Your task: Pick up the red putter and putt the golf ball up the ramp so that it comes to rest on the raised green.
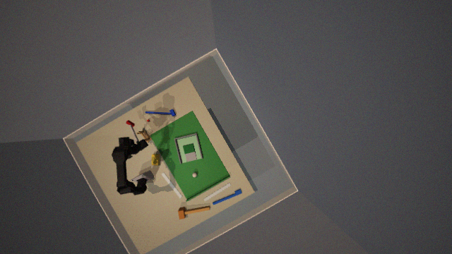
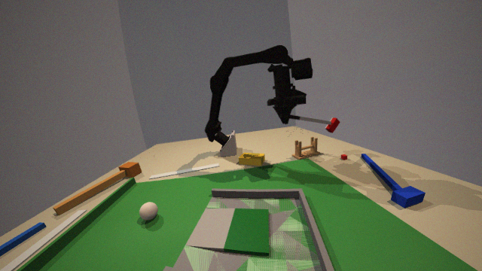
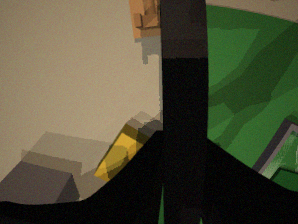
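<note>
Now: gripper tip 130 mm to the right of the red putter, 30 mm past it and 10 mm above it. From my gripper tip the other things lie so: yellow block: 150 mm below, 140 mm to the right, 30 mm behind; then wooden rack: 130 mm below, 110 mm to the left, 40 mm behind; then small red cube: 240 mm to the left, 150 mm below, 30 mm ahead.
</note>
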